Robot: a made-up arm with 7 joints.
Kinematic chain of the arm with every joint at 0, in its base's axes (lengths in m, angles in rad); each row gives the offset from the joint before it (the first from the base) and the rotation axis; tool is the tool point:
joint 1: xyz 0 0 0.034 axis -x
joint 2: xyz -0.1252 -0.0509 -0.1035 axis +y
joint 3: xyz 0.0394 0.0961 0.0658 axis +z
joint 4: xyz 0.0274 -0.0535 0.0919 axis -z
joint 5: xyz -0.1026 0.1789 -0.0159 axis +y
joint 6: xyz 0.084 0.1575 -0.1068 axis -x
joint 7: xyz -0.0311 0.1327 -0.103 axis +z
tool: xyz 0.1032 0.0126 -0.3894
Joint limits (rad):
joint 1: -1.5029..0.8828
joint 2: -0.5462..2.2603
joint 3: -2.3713..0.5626
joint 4: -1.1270..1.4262
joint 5: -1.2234..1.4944
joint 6: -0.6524..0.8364
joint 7: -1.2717..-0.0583
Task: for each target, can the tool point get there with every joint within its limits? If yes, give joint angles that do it. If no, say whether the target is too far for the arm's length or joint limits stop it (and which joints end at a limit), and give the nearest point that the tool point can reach.
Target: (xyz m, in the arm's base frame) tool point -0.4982 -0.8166 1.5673
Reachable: no: too far | nearest point -0.2993 -0.3227 0.7968 | short by 0.937 m
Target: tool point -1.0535 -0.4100 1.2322
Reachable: no: too far | nearest point -0.6229 -0.1693 0.7120 | short by 0.717 m
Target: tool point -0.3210 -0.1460 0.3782
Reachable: yes | joints 0.1674 1.8728 -0.1546 -0.8070 0.8876 0.6751 -0.6392
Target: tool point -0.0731 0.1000 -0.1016
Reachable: no: joint limits stop it (at a limit: joint 1, joint 2, joint 3, joint 6, joint 7) | nearest point -0.0142 0.1290 -0.2069 | short by 0.124 m
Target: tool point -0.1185 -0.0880 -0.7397
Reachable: yes | joints -0.6544 0.4934 -1.8400 0.9159 0.1160 -0.3514 -0.2031
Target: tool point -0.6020 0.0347 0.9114
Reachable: no: joint limits stop it (at a limit: joint 1, joint 4, joint 5, joint 7) | nearest point -0.5474 0.0434 0.8224 | short by 0.105 m
